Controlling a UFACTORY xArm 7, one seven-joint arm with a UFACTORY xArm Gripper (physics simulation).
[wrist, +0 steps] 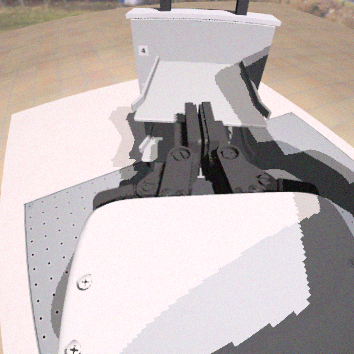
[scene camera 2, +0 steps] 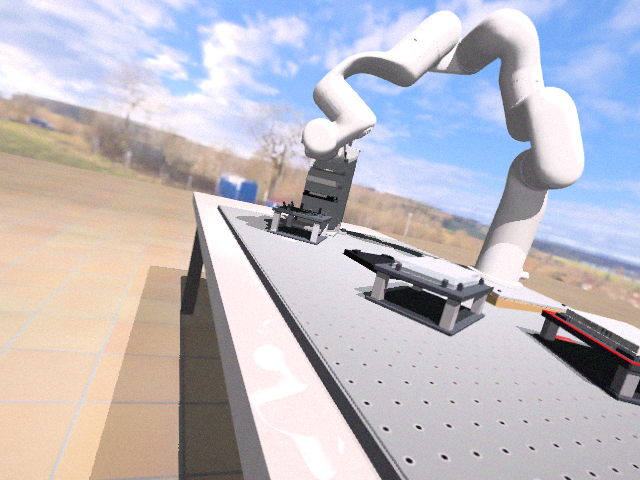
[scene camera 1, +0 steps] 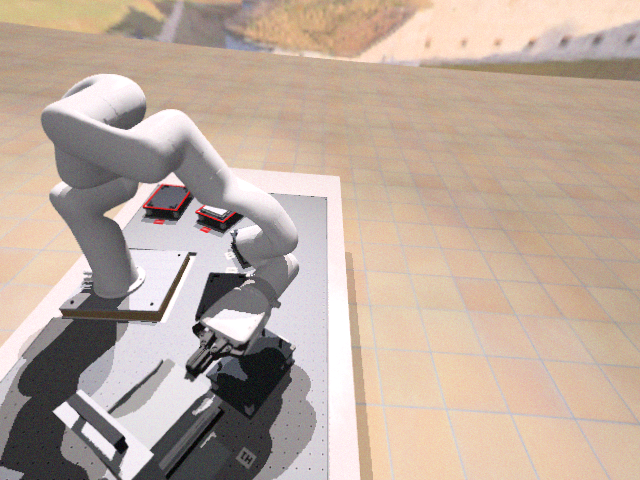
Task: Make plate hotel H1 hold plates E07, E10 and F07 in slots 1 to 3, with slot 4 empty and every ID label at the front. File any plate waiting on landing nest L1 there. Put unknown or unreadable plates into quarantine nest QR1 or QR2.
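Frame: origin at the arm's base, x right, y ahead, z up, level; millimetres.
Seen in the pictures: gripper, fingertip midpoint: point(wrist: 196, 120) point(scene camera 1: 190, 372); arm's base at its link origin: point(scene camera 2: 493, 278) point(scene camera 1: 120, 282).
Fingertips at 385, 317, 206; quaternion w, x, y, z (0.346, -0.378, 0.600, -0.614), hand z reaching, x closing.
Pixels of each thing's middle, then the offset from my fingertips to it, as dx, dy, dz. "spot": a spot on its surface instead.
- Plate hotel H1 at the middle of its body: point(wrist: 194, 127) point(scene camera 1: 152, 439) point(scene camera 2: 327, 180) +69, -49, -71
- dark nest at a spot on its surface: point(scene camera 2: 379, 286) spot: -575, +135, -202
- dark flat panel at the middle of its body: point(scene camera 2: 387, 264) point(scene camera 1: 224, 294) -357, -31, -216
- H1 label at a spot on its surface: point(scene camera 1: 245, 457) spot: +46, +82, -224
- hotel's handle at a spot on its surface: point(scene camera 1: 98, 421) spot: +106, -63, +82
My gripper point(scene camera 1: 192, 367) point(wrist: 196, 120) is shut and empty, its fingertips at the front edge of the hotel's top shelf in the wrist view. Plate hotel H1 point(scene camera 2: 347, 193) point(wrist: 200, 40) stands at the table end. Its slot 4 shelf point(scene camera 1: 168, 400) point(wrist: 185, 82) is bare. The lower slots are mostly hidden; their ID labels cannot be read. A pale plate point(scene camera 1: 216, 210) point(scene camera 2: 602, 326) lies on a red-edged nest point(scene camera 1: 202, 217) point(scene camera 2: 578, 328). The other red-edged nest point(scene camera 1: 168, 197) is empty. Another pale plate point(scene camera 2: 436, 271) lies on a dark nest point(scene camera 2: 379, 286), mostly behind my arm in scene camera 1.
A dark, empty raised stand point(scene camera 1: 250, 379) point(scene camera 2: 320, 219) with small posts is beside the hotel. A dark flat panel point(scene camera 1: 219, 289) point(scene camera 2: 364, 258) lies between it and the dark nest. The H1 label point(scene camera 1: 245, 457) is on the table. The hotel's handle point(scene camera 1: 98, 421) rises above its top.
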